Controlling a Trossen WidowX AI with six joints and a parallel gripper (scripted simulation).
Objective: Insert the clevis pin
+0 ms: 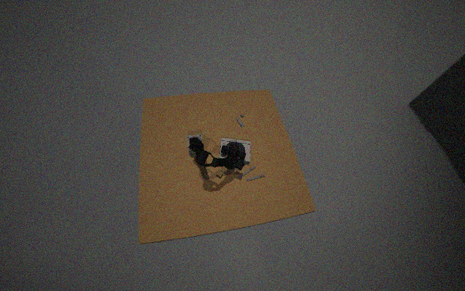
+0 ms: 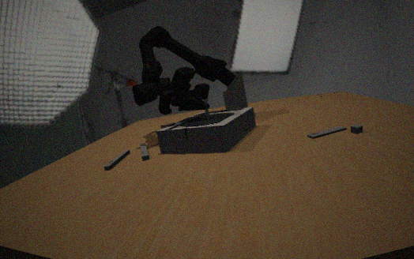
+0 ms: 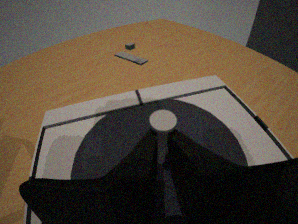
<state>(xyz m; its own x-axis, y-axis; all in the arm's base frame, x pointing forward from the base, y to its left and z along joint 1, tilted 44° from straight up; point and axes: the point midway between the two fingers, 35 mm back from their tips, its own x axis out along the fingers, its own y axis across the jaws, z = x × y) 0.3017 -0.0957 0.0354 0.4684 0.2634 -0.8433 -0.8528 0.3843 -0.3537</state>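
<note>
The steel clevis pin lies 10 mm below my gripper tip. Round my gripper tip: dark aluminium disc: 30 mm below; then rimmed steel tray: 40 mm below; then small block: 160 mm ahead, 370 mm to the left, 80 mm below.
</note>
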